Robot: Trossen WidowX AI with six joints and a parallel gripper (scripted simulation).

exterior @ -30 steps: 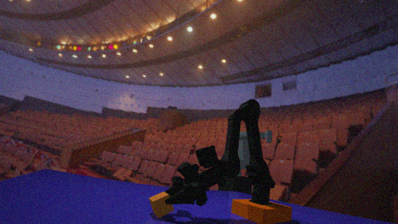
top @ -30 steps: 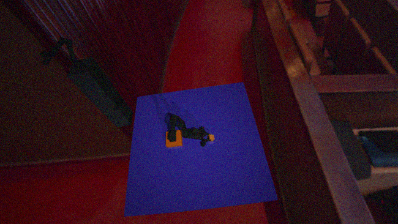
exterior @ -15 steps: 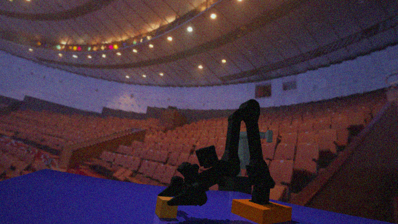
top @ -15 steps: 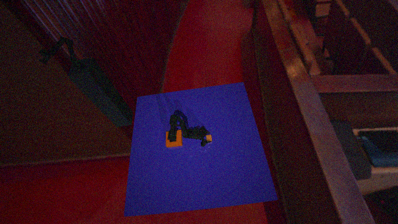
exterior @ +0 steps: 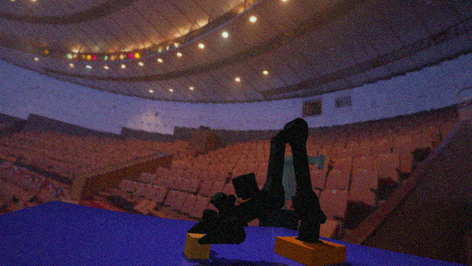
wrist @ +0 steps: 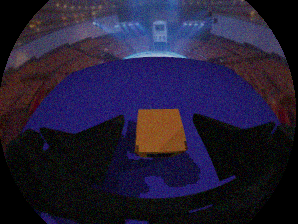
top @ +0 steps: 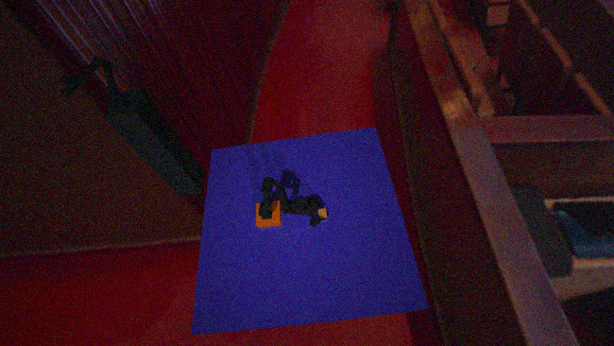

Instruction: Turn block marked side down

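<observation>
The block lies 30 mm behind my gripper tip and 20 mm below it.
</observation>
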